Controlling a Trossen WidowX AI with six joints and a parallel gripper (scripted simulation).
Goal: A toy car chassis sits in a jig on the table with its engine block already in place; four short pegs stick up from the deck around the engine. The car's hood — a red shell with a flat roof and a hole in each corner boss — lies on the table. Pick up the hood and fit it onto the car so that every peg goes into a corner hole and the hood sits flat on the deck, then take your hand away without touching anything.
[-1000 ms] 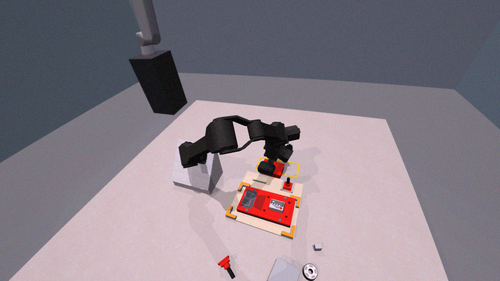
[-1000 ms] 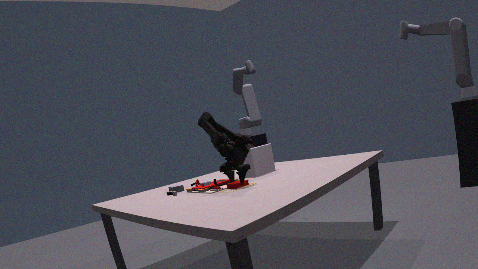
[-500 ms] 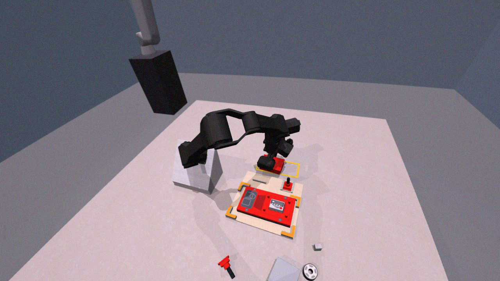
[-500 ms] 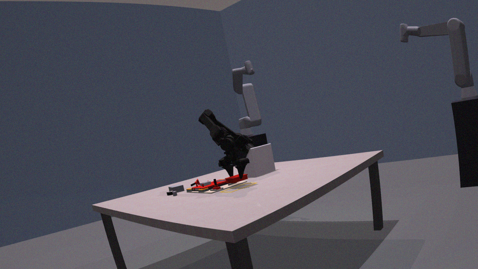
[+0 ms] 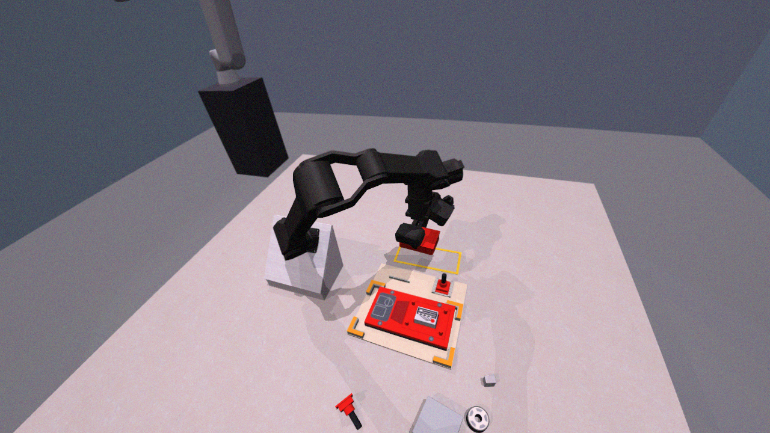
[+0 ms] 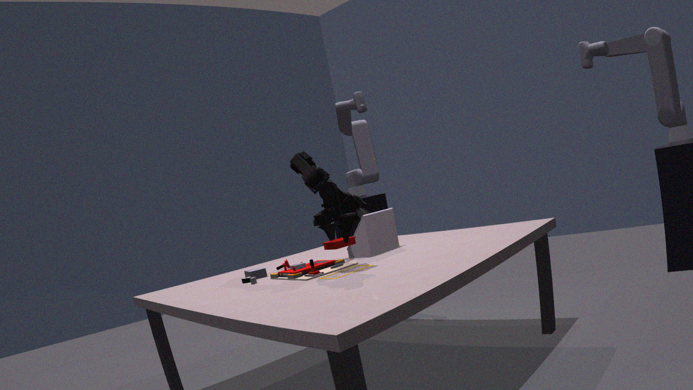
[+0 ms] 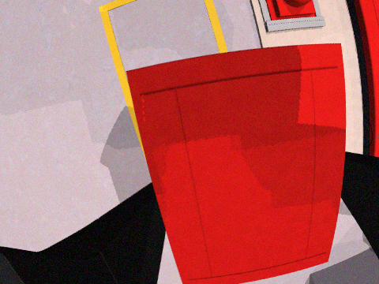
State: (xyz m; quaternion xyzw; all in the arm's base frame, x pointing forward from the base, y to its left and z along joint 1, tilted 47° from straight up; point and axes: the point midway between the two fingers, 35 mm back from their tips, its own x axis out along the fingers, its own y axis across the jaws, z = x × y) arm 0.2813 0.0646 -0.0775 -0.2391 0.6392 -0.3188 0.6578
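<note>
The white engine block is 18 cm to the right of my gripper tip, 8 cm below it and 6 cm ahead of it. Also, from my gripper tip: hood: right at my gripper tip.
</note>
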